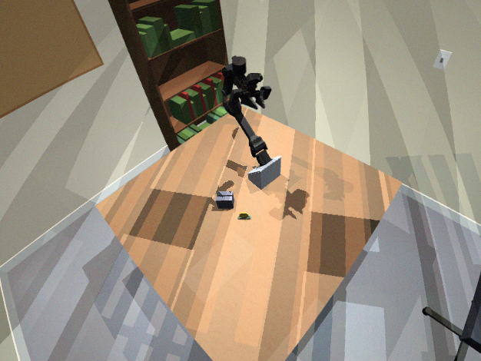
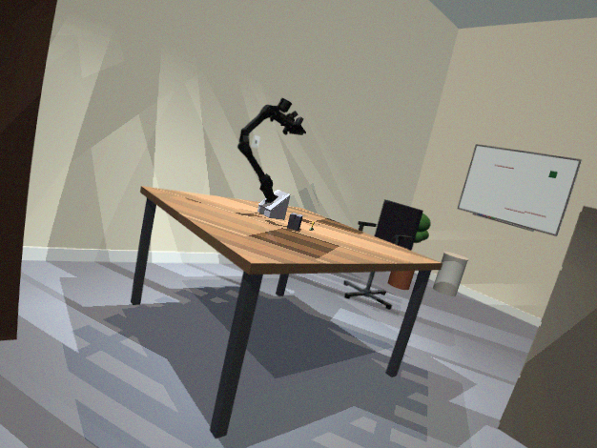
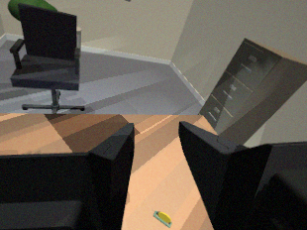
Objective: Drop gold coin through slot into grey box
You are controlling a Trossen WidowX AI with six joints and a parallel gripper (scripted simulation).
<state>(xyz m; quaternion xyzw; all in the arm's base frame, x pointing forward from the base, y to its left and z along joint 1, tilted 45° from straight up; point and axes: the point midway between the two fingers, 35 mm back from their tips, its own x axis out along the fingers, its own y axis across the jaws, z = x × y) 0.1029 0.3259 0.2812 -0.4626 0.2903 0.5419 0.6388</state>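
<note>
My gripper tip is now 21 cm short of the thin gold coin, 5 cm to the right of it and 50 cm above it.
</note>
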